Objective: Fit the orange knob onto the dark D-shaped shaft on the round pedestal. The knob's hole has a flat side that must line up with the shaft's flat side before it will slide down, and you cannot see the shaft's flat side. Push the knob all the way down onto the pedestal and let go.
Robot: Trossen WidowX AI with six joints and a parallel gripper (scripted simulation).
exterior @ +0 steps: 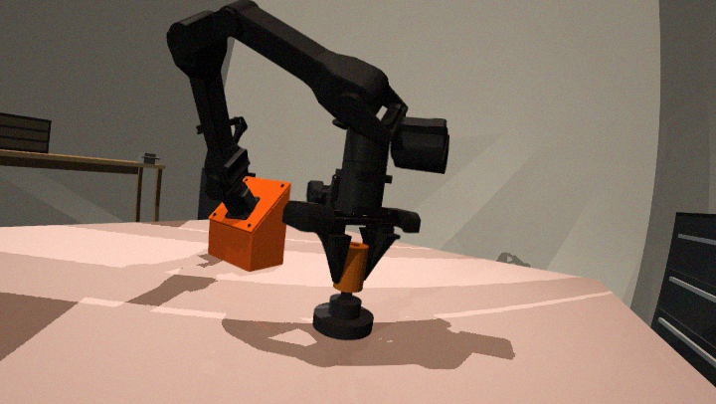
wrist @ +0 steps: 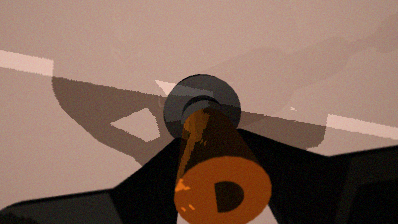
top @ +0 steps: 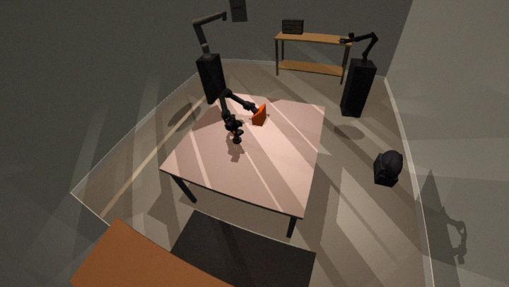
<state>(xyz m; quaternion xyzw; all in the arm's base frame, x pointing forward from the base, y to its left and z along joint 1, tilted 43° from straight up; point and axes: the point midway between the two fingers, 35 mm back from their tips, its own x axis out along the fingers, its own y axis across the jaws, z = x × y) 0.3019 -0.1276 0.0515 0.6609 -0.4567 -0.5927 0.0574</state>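
Right now the orange knob is 2 cm above my gripper tip. Also, from my gripper tip: dark round pedestal (4 cm below).
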